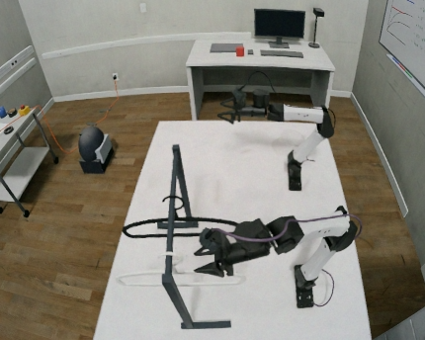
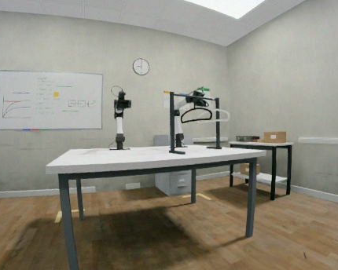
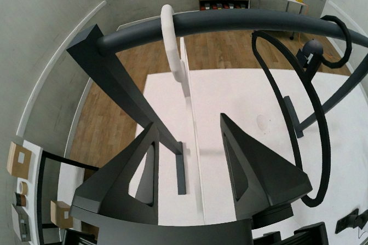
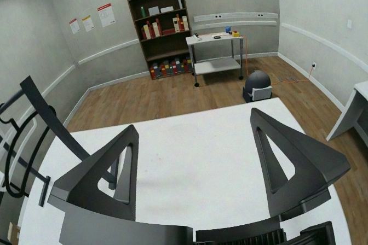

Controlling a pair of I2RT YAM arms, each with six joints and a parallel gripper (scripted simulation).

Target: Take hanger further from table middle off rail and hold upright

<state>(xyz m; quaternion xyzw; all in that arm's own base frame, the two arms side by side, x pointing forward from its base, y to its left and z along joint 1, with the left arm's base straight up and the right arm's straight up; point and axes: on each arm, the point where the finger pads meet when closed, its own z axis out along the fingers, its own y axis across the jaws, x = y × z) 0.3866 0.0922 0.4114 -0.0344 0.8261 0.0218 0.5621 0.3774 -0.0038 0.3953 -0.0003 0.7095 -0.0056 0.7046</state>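
The white hanger is 7 cm ahead of my left hand, 1 cm to the left of it and 5 cm below it. Round my left hand: rack (9 cm ahead, 16 cm to the right, 18 cm below); then black hanger (9 cm ahead, 18 cm to the right, 5 cm below).
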